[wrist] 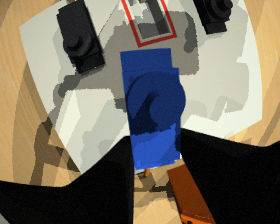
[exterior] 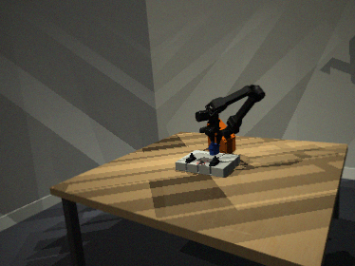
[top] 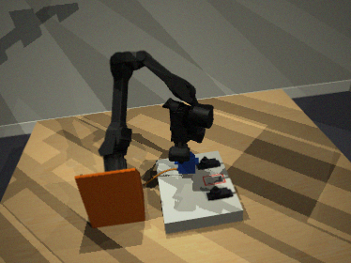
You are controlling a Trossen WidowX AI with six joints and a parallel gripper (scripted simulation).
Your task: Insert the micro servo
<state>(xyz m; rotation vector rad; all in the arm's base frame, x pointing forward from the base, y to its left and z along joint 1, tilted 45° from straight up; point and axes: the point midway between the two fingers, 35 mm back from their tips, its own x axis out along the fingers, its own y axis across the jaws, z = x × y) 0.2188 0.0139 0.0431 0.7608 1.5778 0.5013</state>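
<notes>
My gripper tip is 10 mm past the pale grey deck, 40 mm to the left of it and 100 mm above it.
</notes>
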